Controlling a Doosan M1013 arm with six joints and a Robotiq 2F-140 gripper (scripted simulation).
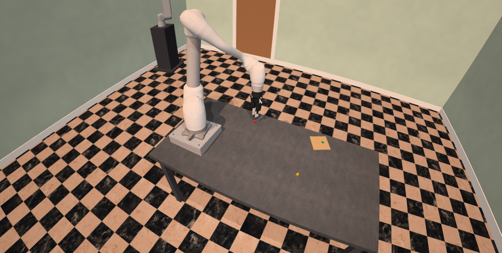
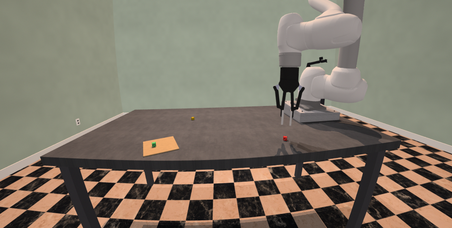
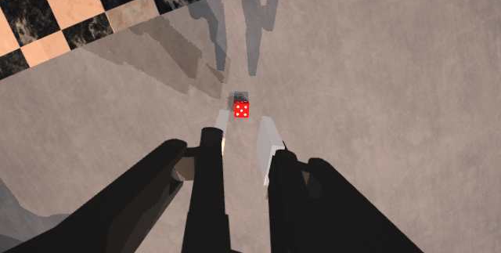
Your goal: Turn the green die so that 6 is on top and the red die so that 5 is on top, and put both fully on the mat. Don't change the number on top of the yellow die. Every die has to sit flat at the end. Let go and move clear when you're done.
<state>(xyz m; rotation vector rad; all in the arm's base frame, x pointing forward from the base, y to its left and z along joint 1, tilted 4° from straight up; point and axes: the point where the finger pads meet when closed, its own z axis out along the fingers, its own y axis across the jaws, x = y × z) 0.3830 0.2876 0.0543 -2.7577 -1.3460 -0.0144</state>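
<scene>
My hand is 100 mm above the red die. Also, from my hand: yellow die 400 mm ahead, 430 mm to the right, 100 mm below; then orange mat 550 mm ahead, 90 mm to the right, 110 mm below; then green die 580 mm ahead, 80 mm to the right, 100 mm below.
</scene>
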